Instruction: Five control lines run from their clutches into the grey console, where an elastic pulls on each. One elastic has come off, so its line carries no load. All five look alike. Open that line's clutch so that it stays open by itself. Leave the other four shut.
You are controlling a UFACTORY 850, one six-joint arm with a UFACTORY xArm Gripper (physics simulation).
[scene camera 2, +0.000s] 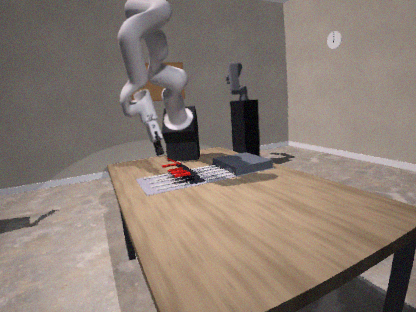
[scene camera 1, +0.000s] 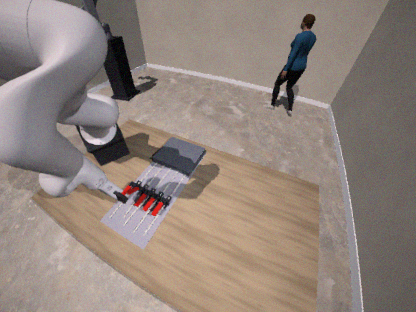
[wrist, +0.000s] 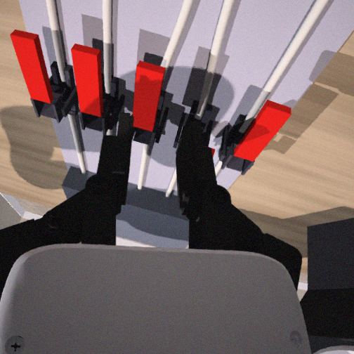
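Observation:
Five red-levered clutches stand in a row on the pale mat [scene camera 1: 120, 225] [wrist: 135, 15]. In the wrist view, the first lever [wrist: 32, 67], second [wrist: 87, 80], third [wrist: 148, 97] and fifth lever [wrist: 264, 131] lie pointing away from the grey console [scene camera 1: 178, 155] [scene camera 2: 242, 163] [wrist: 152, 222]. The fourth clutch [wrist: 207, 117] has its lever [wrist: 212, 151] mostly hidden behind the right finger; a red bit shows on the console side. White lines run to the console. My gripper [scene camera 1: 121, 197] [scene camera 2: 159, 150] [wrist: 156, 135] is partly open, with its fingertips around the third clutch's end in the image; their height is unclear.
The wooden table [scene camera 1: 240, 210] [scene camera 2: 260, 225] carries the mat and console. My arm's black base [scene camera 2: 182, 142] stands at the table's back edge. A second arm's black pedestal [scene camera 1: 119, 67] [scene camera 2: 245, 125] stands behind. A person [scene camera 1: 297, 55] is on the floor well beyond the table.

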